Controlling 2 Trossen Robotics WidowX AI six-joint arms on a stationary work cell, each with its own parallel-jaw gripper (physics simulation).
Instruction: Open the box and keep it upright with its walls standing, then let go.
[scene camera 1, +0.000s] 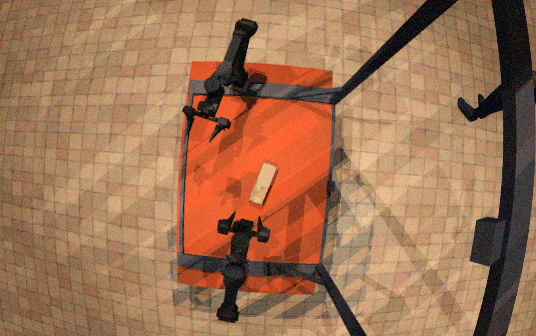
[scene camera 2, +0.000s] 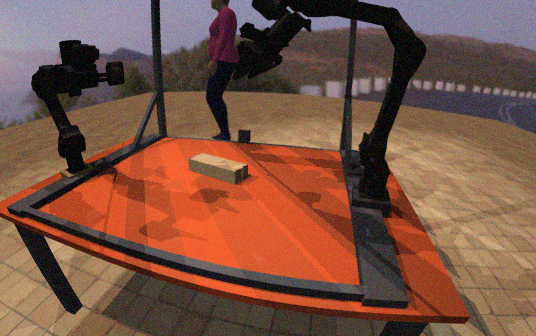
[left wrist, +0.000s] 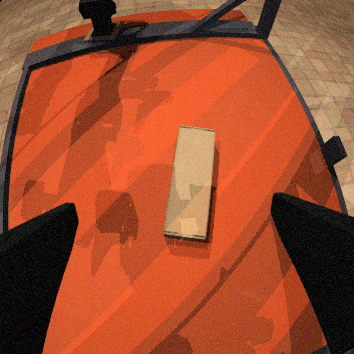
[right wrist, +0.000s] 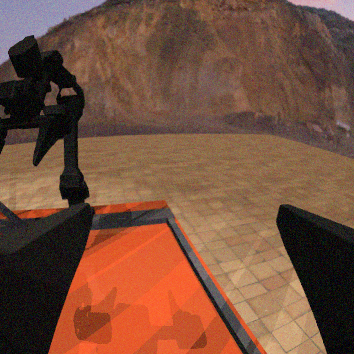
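Where they show: left gripper, fingertip midpoint: (scene camera 1: 247, 213) (scene camera 2: 241, 78) (left wrist: 174, 208) (right wrist: 11, 165); right gripper, fingertip midpoint: (scene camera 1: 198, 138) (scene camera 2: 105, 73) (right wrist: 186, 214); left arm's base at its link origin: (scene camera 2: 371, 193); right arm's base at its link origin: (scene camera 1: 239, 80) (scene camera 2: 77, 169) (left wrist: 103, 29).
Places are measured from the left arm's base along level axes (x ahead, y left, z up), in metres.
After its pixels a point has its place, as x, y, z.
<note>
A pale, closed, brick-shaped box (scene camera 1: 263, 183) {0.474, -0.041, 0.003} (scene camera 2: 217, 167) {0.449, 0.001, 0.002} (left wrist: 191, 182) {0.463, -0.037, 0.004} rests on the orange table (scene camera 1: 295, 135) {0.734, -0.150, -0.038} (scene camera 2: 280, 260) {0.172, 0.266, -0.038} (left wrist: 225, 75) {0.748, -0.151, -0.038}. Its top is flat, with thin dark seams at both ends in the left wrist view; no raised flap shows. My left gripper (scene camera 1: 247, 217) {0.366, 0.000, 0.266} (left wrist: 174, 208) {0.366, 0.000, 0.266} is open and empty, raised above the table, with its fingertips just below the box in scene camera 1 and on either side of it in the left wrist view. My right gripper (scene camera 1: 199, 137) {0.606, 0.232, 0.301} (right wrist: 186, 214) {0.606, 0.232, 0.301} is open and empty, away from the box at the table's upper left in scene camera 1. The box does not show in the right wrist view.
A dark rail (scene camera 2: 190, 263) {0.312, 0.354, -0.018} (right wrist: 200, 275) {0.315, 0.342, -0.020} edges the work area. Dark posts (scene camera 2: 158, 75) {0.934, -0.298, 0.271} (scene camera 2: 351, 75) {0.091, -0.392, 0.284} rise at its far corners. A small dark block (scene camera 2: 244, 135) {0.517, -0.358, -0.002} (left wrist: 336, 151) {0.512, -0.359, 0.011} sits at the table's edge. A person (scene camera 2: 222, 45) in a pink top stands beyond the table.
</note>
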